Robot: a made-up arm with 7 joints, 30 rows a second.
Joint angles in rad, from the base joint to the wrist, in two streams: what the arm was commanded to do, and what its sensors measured. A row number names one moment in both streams.
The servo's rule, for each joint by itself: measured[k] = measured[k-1] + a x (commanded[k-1-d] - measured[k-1]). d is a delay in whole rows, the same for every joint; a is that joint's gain. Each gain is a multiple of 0.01, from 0.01 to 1. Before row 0 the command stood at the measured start. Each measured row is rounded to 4 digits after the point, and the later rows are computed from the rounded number. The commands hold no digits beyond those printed.
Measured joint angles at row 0:
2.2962 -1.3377 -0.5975 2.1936 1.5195 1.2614 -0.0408
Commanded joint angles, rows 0 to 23:
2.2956 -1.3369 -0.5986 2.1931 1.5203 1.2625 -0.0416
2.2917 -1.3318 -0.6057 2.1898 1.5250 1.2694 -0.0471
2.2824 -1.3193 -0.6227 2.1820 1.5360 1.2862 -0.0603
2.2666 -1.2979 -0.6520 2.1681 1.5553 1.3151 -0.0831
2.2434 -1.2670 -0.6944 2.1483 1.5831 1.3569 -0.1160
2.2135 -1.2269 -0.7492 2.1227 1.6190 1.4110 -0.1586
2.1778 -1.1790 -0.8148 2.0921 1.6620 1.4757 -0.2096
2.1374 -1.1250 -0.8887 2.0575 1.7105 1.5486 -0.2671
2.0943 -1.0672 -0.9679 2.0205 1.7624 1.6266 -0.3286
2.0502 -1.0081 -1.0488 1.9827 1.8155 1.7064 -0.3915
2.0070 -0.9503 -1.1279 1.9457 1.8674 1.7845 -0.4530
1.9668 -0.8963 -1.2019 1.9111 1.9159 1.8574 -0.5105
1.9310 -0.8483 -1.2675 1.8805 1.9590 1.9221 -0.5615
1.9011 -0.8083 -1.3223 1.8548 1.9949 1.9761 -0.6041
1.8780 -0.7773 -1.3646 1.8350 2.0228 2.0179 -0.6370
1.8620 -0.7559 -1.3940 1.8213 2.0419 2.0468 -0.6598
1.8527 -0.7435 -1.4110 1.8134 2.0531 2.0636 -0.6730
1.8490 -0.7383 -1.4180 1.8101 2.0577 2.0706 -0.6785
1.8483 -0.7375 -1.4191 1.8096 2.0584 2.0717 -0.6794
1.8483 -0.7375 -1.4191 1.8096 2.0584 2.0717 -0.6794
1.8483 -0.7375 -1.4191 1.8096 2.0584 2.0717 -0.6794
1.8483 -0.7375 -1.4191 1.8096 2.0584 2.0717 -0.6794
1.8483 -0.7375 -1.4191 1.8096 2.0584 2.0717 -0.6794
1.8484 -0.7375 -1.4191 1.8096 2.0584 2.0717 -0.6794
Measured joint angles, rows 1 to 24:
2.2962 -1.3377 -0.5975 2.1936 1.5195 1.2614 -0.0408
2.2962 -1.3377 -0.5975 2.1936 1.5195 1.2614 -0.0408
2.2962 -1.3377 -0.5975 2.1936 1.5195 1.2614 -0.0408
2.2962 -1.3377 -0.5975 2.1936 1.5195 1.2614 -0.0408
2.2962 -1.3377 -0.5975 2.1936 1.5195 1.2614 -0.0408
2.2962 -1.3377 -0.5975 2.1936 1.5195 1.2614 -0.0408
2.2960 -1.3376 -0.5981 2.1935 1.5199 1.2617 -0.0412
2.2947 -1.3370 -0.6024 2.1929 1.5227 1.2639 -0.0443
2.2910 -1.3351 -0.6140 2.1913 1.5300 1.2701 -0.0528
2.2837 -1.3310 -0.6357 2.1878 1.5439 1.2827 -0.0689
2.2716 -1.3240 -0.6692 2.1819 1.5655 1.3035 -0.0939
2.2542 -1.3133 -0.7148 2.1730 1.5949 1.3336 -0.1282
2.2313 -1.2985 -0.7718 2.1609 1.6318 1.3734 -0.1713
2.2031 -1.2794 -0.8384 2.1454 1.6751 1.4225 -0.2221
2.1705 -1.2561 -0.9122 2.1267 1.7231 1.4796 -0.2785
2.1344 -1.2288 -0.9901 2.1051 1.7739 1.5431 -0.3384
2.0962 -1.1982 -1.0686 2.0812 1.8253 1.6107 -0.3991
2.0574 -1.1650 -1.1446 2.0557 1.8751 1.6798 -0.4581
2.0195 -1.1302 -1.2147 2.0294 1.9212 1.7476 -0.5129
1.9840 -1.0948 -1.2760 2.0032 1.9617 1.8116 -0.5612
1.9522 -1.0599 -1.3265 1.9780 1.9953 1.8694 -0.6014
1.9251 -1.0265 -1.3650 1.9545 2.0209 1.9191 -0.6324
1.9034 -0.9954 -1.3912 1.9333 2.0386 1.9596 -0.6539
1.8871 -0.9671 -1.4065 1.9148 2.0491 1.9907 -0.6669
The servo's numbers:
d 6
a 0.30 0.11 0.57 0.15 0.55 0.28 0.53

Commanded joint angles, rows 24 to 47:
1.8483 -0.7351 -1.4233 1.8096 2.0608 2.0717 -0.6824
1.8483 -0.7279 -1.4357 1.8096 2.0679 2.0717 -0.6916
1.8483 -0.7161 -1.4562 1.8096 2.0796 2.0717 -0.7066
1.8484 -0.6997 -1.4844 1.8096 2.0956 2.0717 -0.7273
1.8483 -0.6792 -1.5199 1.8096 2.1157 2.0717 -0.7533
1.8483 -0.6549 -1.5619 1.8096 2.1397 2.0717 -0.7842
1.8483 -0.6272 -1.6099 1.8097 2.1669 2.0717 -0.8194
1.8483 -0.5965 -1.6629 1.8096 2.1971 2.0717 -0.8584
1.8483 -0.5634 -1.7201 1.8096 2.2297 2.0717 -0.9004
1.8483 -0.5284 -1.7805 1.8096 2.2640 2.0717 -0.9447
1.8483 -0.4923 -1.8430 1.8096 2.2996 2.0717 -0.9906
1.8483 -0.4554 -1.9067 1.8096 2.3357 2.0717 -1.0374
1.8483 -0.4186 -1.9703 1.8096 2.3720 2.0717 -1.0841
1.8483 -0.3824 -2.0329 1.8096 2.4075 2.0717 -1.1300
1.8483 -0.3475 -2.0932 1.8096 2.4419 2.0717 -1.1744
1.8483 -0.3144 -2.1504 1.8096 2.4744 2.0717 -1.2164
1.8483 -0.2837 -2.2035 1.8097 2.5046 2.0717 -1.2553
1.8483 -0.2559 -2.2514 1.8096 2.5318 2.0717 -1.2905
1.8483 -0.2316 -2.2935 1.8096 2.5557 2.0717 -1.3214
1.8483 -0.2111 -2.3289 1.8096 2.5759 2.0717 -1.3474
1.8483 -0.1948 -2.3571 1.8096 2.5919 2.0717 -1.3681
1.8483 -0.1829 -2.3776 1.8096 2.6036 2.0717 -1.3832
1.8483 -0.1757 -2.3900 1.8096 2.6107 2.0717 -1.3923
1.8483 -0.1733 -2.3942 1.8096 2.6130 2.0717 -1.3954
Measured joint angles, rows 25 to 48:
1.8755 -0.9418 -1.4137 1.8990 2.0542 2.0134 -0.6735
1.8673 -0.9193 -1.4168 1.8856 2.0565 2.0297 -0.6766
1.8616 -0.8993 -1.4181 1.8742 2.0575 2.0415 -0.6781
1.8576 -0.8815 -1.4187 1.8645 2.0580 2.0500 -0.6788
1.8548 -0.8657 -1.4189 1.8563 2.0582 2.0561 -0.6791
1.8529 -0.8516 -1.4190 1.8493 2.0583 2.0605 -0.6793
1.8515 -0.8388 -1.4215 1.8433 2.0597 2.0636 -0.6809
1.8505 -0.8266 -1.4296 1.8382 2.0642 2.0659 -0.6866
1.8498 -0.8144 -1.4448 1.8339 2.0727 2.0675 -0.6972
1.8494 -0.8018 -1.4674 1.8303 2.0853 2.0687 -0.7132
1.8491 -0.7883 -1.4973 1.8272 2.1020 2.0695 -0.7345
1.8489 -0.7736 -1.5341 1.8246 2.1227 2.0701 -0.7608
1.8487 -0.7575 -1.5773 1.8224 2.1470 2.0705 -0.7919
1.8486 -0.7398 -1.6261 1.8205 2.1746 2.0708 -0.8271
1.8485 -0.7204 -1.6797 1.8189 2.2049 2.0711 -0.8659
1.8484 -0.6993 -1.7372 1.8175 2.2374 2.0713 -0.9077
1.8484 -0.6765 -1.7975 1.8163 2.2716 2.0714 -0.9516
1.8484 -0.6522 -1.8597 1.8153 2.3069 2.0715 -0.9971
1.8484 -0.6265 -1.9227 1.8144 2.3427 2.0716 -1.0432
1.8484 -0.5996 -1.9855 1.8137 2.3783 2.0716 -1.0892
1.8484 -0.5719 -2.0469 1.8131 2.4133 2.0716 -1.1344
1.8484 -0.5436 -2.1059 1.8126 2.4469 2.0716 -1.1779
1.8484 -0.5150 -2.1615 1.8122 2.4786 2.0716 -1.2189
1.8484 -0.4865 -2.2127 1.8118 2.5079 2.0716 -1.2568

